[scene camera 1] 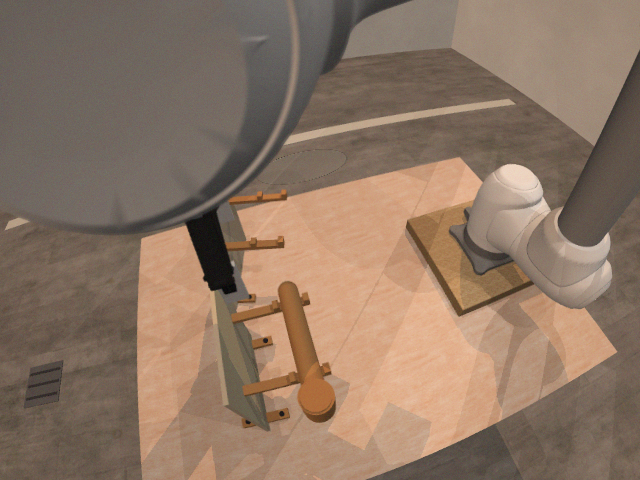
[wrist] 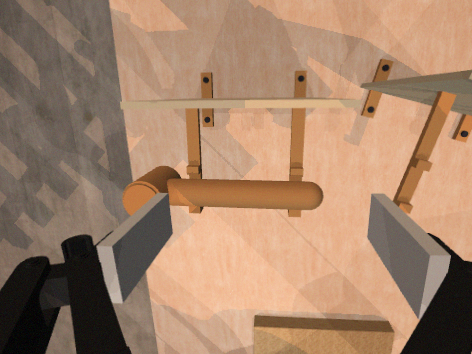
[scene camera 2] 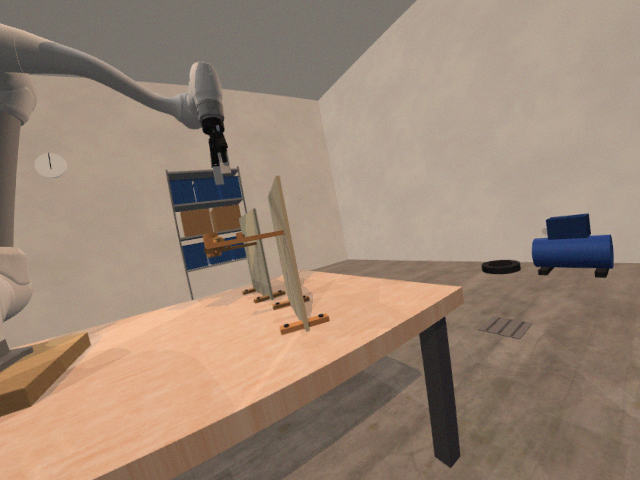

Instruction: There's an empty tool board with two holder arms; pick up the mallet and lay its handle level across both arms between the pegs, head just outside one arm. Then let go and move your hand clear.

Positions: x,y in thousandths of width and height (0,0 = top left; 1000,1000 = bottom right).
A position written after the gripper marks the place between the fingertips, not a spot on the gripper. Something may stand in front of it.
The gripper (scene camera 1: 360,534) is open, with nothing in its grasp. Further things: a wooden mallet (scene camera 1: 495,828), a tool board (scene camera 1: 379,818) and a tool board (scene camera 2: 463,626).
The wooden mallet also shows in the wrist view (wrist: 552,549). The gripper shows as well in the wrist view (wrist: 562,606) and in scene camera 2 (scene camera 2: 349,374).
